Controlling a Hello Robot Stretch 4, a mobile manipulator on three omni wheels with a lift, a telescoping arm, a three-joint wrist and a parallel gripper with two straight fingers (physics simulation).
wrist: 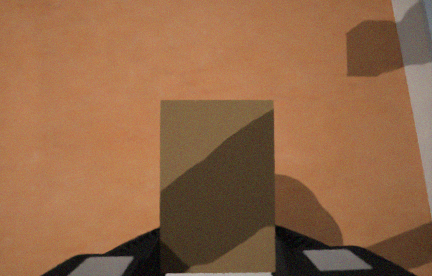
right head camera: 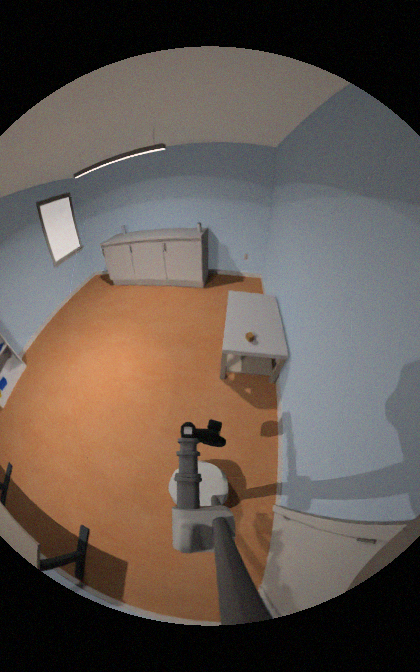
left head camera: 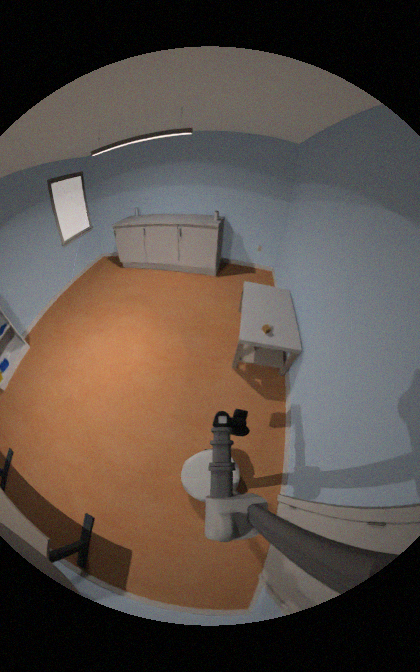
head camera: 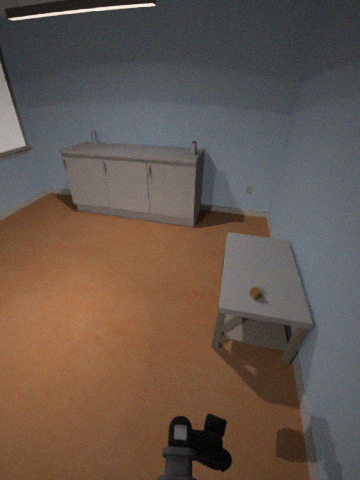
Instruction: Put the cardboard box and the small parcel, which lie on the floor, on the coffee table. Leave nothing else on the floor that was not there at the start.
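Frame: origin at the robot's base, x ahead, y left, z up, level; centimetres.
Seen in the pictures: gripper, between the fingertips: (wrist: 217,244); robot's base, origin of its link: (right head camera: 199,486).
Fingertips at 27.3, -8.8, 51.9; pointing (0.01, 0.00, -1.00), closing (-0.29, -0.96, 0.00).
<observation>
Pixels of each thing's top centre, then the offset from my fingertips to it, as dx, dy, dz. Level surfaces: height alone.
- cardboard box, centre of its top: (wrist: 217,185) +3.7, -1.2, +2.4
- coffee table, height of its surface: dz -9.6
- small yellow-brown thing, centre of its top: (head camera: 256,290) (right head camera: 249,334) +84.7, -35.2, -4.6
My gripper (wrist: 217,244) (head camera: 212,444) (left head camera: 240,422) (right head camera: 213,434) is shut on the cardboard box (wrist: 218,165), a plain tan box upright between the fingers in the wrist view, raised above the floor. The head views do not show the box clearly beneath the black gripper. The coffee table (head camera: 254,250) (left head camera: 265,300) (right head camera: 252,309) is low and pale, against the right wall, ahead and right of the gripper. A small yellow-brown thing (head camera: 255,293) (left head camera: 267,329) (right head camera: 250,337) stands on its top; I cannot tell if it is the small parcel. No parcel on the floor can be made out.
A white cabinet (head camera: 125,185) (left head camera: 162,247) (right head camera: 150,262) stands at the far wall. A shelf unit (left head camera: 19,357) is at the left edge. A dark desk leg (left head camera: 86,540) (right head camera: 81,552) stands at the lower left. A pale door (right head camera: 320,550) is behind right, beside my base (left head camera: 195,475).
</observation>
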